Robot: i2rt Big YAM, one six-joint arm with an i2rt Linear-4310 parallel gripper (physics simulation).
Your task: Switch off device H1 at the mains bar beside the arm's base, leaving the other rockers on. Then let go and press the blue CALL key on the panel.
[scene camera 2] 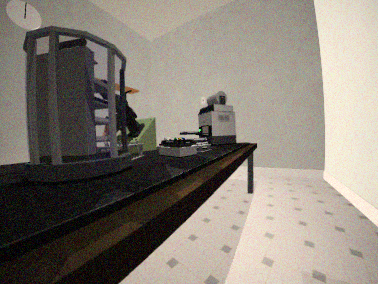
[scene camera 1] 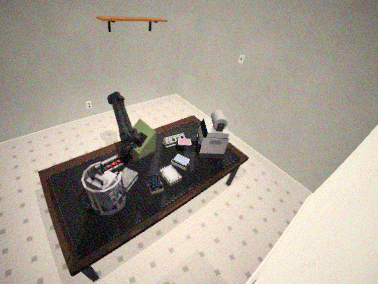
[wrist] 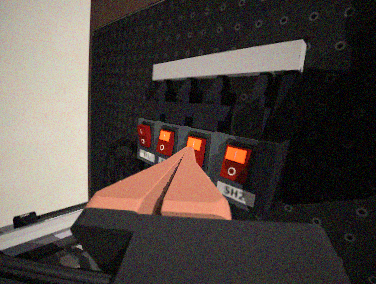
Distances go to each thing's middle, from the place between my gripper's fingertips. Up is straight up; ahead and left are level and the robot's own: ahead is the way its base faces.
Labels:
I see my gripper 50 mm above the SH2 rocker switch (wrist: 236,161), 10 mm to the right of it and 10 mm short of it. Also, from my hand: carousel rack (scene camera 2: 75,106): 270 mm ahead, 250 mm to the right, 70 mm above.

